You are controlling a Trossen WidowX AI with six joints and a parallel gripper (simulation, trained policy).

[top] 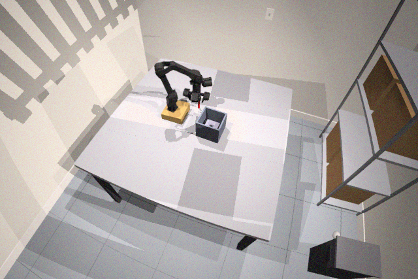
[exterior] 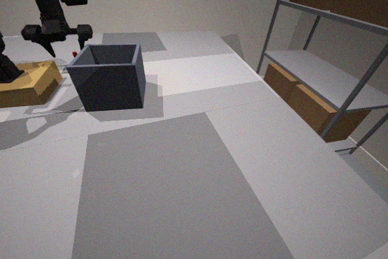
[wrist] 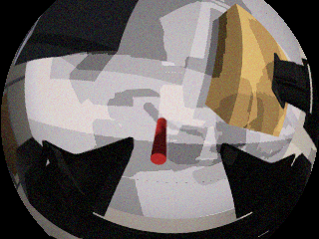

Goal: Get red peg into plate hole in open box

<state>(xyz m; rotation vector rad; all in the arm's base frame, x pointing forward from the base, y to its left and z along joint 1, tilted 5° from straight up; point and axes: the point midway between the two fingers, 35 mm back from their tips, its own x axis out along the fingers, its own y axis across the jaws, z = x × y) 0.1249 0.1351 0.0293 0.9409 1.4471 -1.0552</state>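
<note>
Now: gripper tip 3 cm above the red peg, 1 cm to the right of it and 1 cm short of it.
</note>
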